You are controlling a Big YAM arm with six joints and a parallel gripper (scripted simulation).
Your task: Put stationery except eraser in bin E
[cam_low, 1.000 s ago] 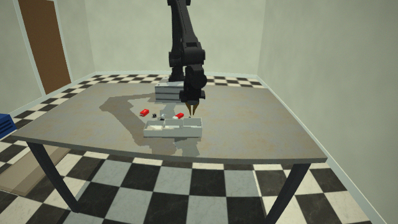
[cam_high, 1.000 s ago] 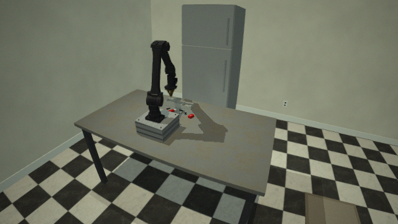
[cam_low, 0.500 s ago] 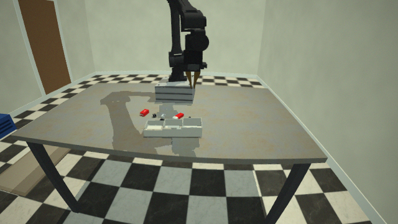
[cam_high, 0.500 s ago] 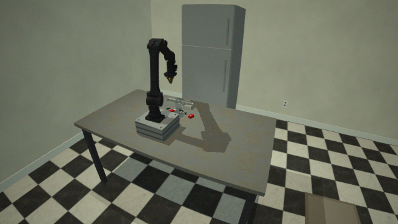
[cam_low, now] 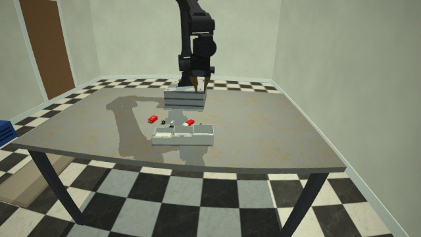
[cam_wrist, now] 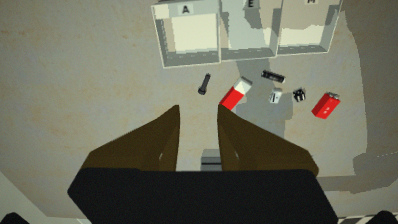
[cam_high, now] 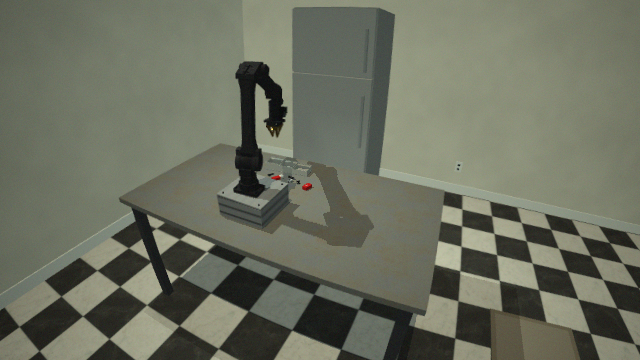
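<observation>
Right now the grey pencil sharpener is 200 mm below my hand, 140 mm to the right of it and 120 mm behind it. Round my hand: joined bins 180 mm below, 70 mm to the right, 20 mm ahead; red item 200 mm below, 100 mm behind, 60 mm to the right; black bolt 200 mm below, 90 mm behind.
</observation>
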